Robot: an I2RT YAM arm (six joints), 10 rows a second.
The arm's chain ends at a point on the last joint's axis. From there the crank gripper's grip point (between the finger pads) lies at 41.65 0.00 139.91 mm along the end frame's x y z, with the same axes.
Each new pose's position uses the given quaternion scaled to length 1; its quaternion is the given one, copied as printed.
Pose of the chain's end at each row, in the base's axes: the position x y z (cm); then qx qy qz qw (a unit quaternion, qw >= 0):
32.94 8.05 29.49 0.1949 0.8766 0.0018 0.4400
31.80 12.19 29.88 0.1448 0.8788 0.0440 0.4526
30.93 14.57 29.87 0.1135 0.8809 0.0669 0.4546
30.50 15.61 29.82 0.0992 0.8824 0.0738 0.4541
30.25 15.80 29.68 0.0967 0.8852 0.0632 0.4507
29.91 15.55 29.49 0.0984 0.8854 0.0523 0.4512
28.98 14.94 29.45 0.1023 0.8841 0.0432 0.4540
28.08 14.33 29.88 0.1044 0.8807 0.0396 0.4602
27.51 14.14 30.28 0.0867 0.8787 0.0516 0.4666
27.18 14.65 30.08 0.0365 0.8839 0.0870 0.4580
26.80 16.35 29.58 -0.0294 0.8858 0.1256 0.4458
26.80 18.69 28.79 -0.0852 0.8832 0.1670 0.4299
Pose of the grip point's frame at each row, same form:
41.51 7.12 17.71 0.1949 0.8766 0.0018 0.4400
40.82 12.66 18.41 0.1448 0.8788 0.0440 0.4526
40.01 15.86 18.51 0.1135 0.8809 0.0669 0.4546
39.55 17.18 18.47 0.0992 0.8824 0.0738 0.4541
39.19 17.10 18.21 0.0967 0.8852 0.0632 0.4507
38.84 16.53 17.99 0.0984 0.8854 0.0523 0.4512
37.97 15.63 17.97 0.1023 0.8841 0.0432 0.4540
37.23 14.88 18.52 0.1044 0.8807 0.0396 0.4602
36.82 15.11 19.08 0.0867 0.8787 0.0516 0.4666
36.19 16.93 18.82 0.0365 0.8839 0.0870 0.4580
35.24 20.08 18.27 -0.0294 0.8858 0.1256 0.4458
34.46 23.81 17.47 -0.0852 0.8832 0.1670 0.4299

